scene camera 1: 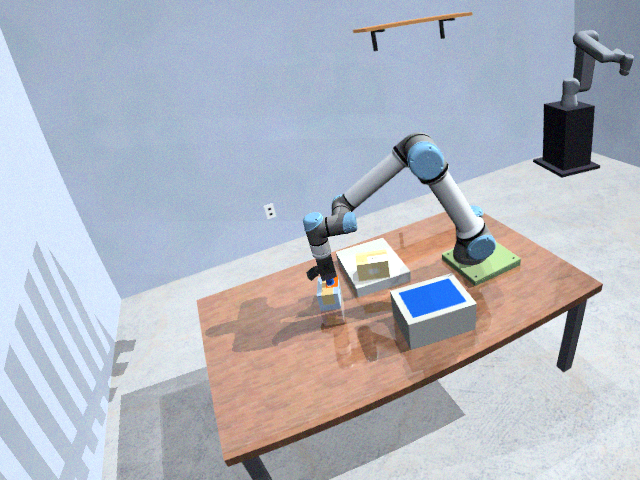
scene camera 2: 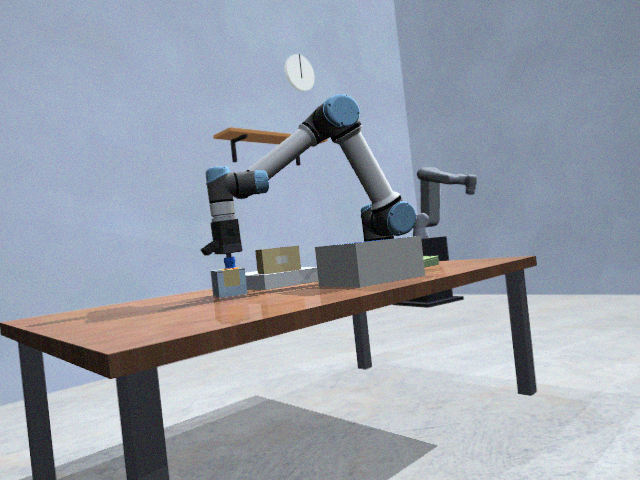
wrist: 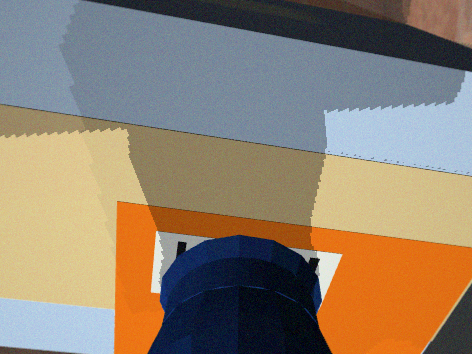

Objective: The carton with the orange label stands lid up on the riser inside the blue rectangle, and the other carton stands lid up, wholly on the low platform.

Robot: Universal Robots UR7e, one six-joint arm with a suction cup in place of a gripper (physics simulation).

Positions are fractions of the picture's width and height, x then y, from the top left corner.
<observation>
My suction cup (wrist: 0.51, 0.81) holds nothing. The cup hangs 5 cm from the middle of a carton with orange label (scene camera 2: 0.35, 0.59), above it. A grey riser (scene camera 2: 0.56, 0.55) rests on the table. Further things: a low white platform (scene camera 1: 0.62, 0.57).
The carton with orange label shows as well in the wrist view (wrist: 0.29, 0.39). The low white platform shows as well in scene camera 2 (scene camera 2: 0.40, 0.59). The wrist view does not show the grey riser: it is out of frame.
</observation>
